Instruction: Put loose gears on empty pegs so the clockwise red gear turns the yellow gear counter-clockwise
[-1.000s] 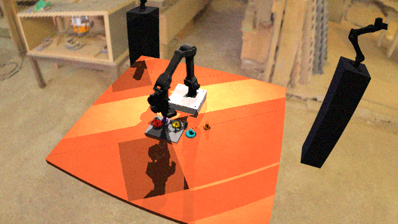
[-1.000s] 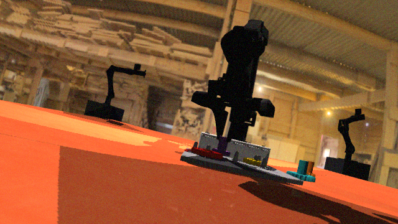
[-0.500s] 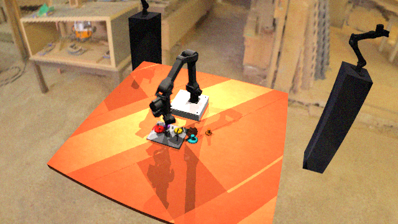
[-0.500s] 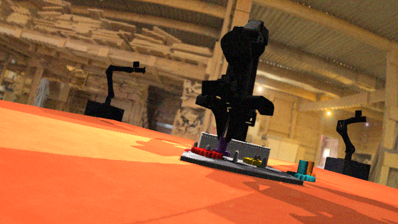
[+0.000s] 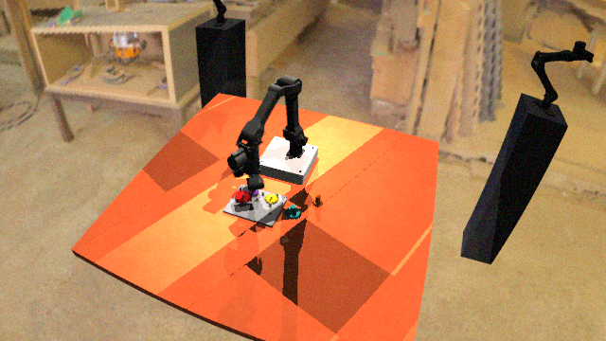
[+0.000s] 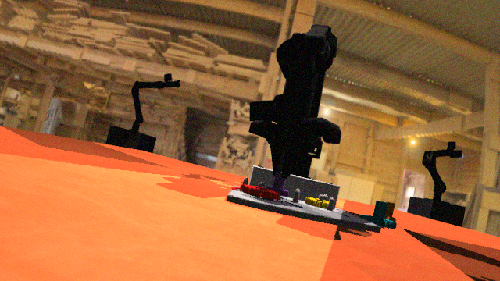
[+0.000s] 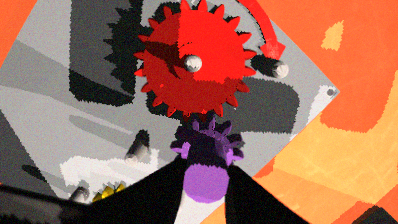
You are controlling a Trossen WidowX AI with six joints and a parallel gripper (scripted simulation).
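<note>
Now: the purple gear 1 cm below my gripper tip. Also, from my gripper tip: yellow gear: 8 cm to the left, 3 cm below; then grey board: 5 cm ahead, 3 cm to the left, 3 cm below; then red gear: 4 cm ahead, 3 cm to the right, 3 cm below.
</note>
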